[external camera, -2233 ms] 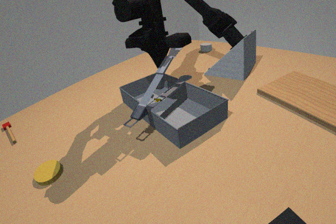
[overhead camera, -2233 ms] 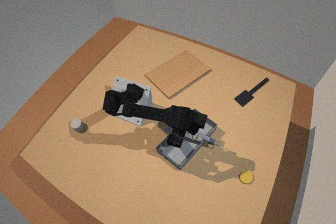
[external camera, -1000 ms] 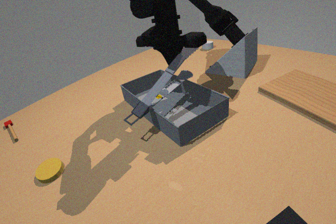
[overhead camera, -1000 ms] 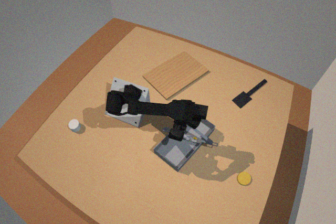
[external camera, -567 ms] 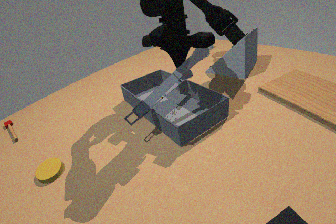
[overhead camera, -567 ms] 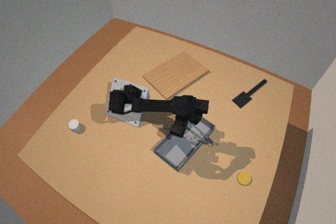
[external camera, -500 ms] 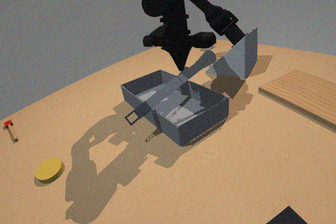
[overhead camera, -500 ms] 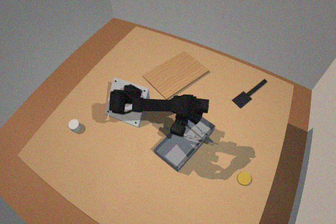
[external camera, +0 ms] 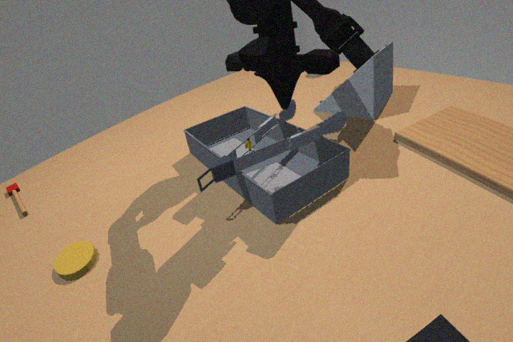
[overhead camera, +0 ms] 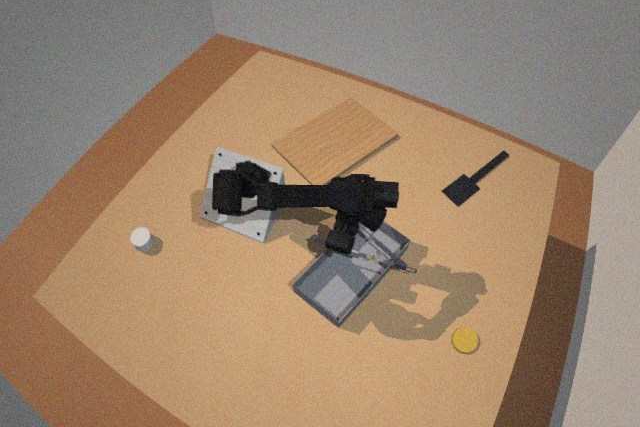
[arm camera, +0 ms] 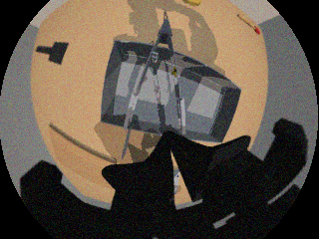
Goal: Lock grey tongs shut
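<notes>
Now: gripper tip 70 mm above the grey roasting tin, 40 mm to the left of it and 40 mm short of it. The rest, counted from my gripper tip: wooden board: 350 mm to the left, 220 mm behind, 90 mm below; yellow disc: 400 mm ahead, 90 mm below, 80 mm to the right; black spatula: 450 mm to the left, 250 mm ahead, 100 mm below.
</notes>
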